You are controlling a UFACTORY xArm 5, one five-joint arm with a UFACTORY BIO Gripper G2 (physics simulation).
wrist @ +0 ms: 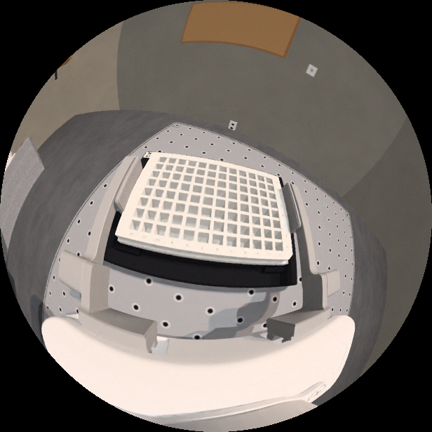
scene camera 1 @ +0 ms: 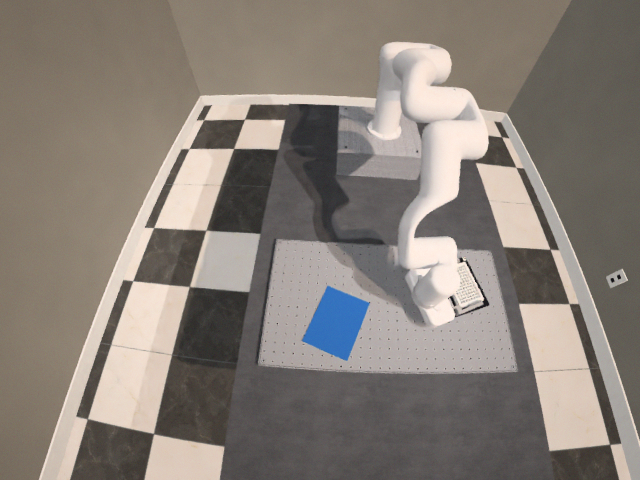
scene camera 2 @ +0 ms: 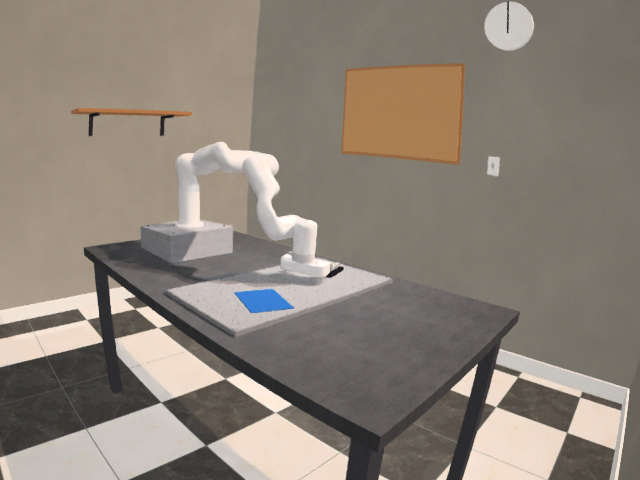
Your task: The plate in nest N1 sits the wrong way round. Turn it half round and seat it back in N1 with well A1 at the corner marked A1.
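Observation:
The white well plate lies in the black nest at the right of the pegboard. In the wrist view its many square wells face up, and the marks along its near edge are too small to read. A small black-and-white mark shows at the nest's far left corner. My gripper is shut on the plate, one finger pad against each short side. The arm hides part of the plate in the first scene view, and the gripper body hides most of it in the second.
A flat blue sheet lies on the grey pegboard, to the left of the nest in the first scene view. The arm's grey base block stands at the back of the dark table.

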